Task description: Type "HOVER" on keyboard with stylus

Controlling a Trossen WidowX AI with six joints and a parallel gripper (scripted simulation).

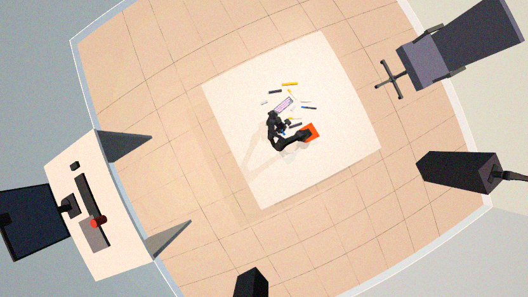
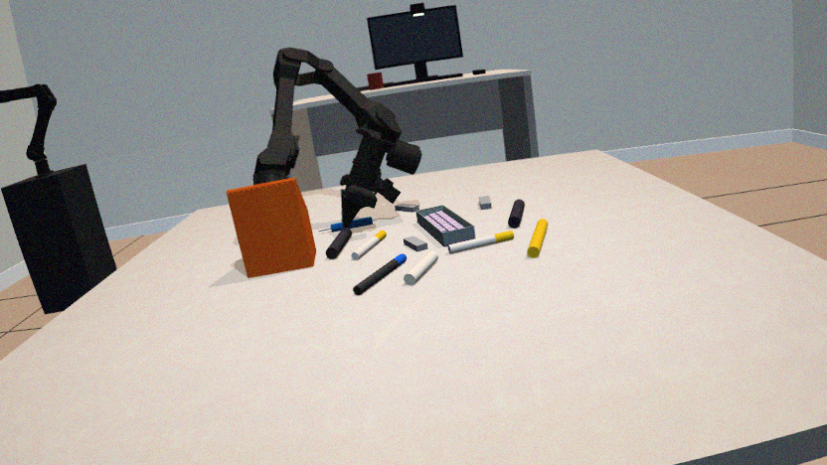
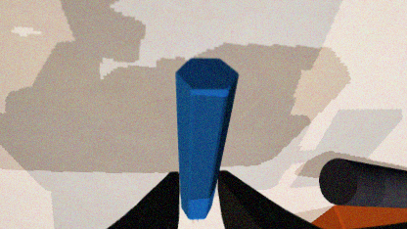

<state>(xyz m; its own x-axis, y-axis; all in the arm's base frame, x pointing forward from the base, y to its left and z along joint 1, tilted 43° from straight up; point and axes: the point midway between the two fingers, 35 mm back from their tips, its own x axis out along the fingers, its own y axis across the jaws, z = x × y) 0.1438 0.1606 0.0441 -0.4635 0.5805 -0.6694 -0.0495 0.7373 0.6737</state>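
Now: gripper tip 130 mm short of the grey eraser and 200 mm to the left of it. From my gripper tip the other things lie so: black blue-capped pen (70 mm ahead, 300 mm to the right); blue stylus (20 mm behind); white cylinder (110 mm ahead, 340 mm to the right).
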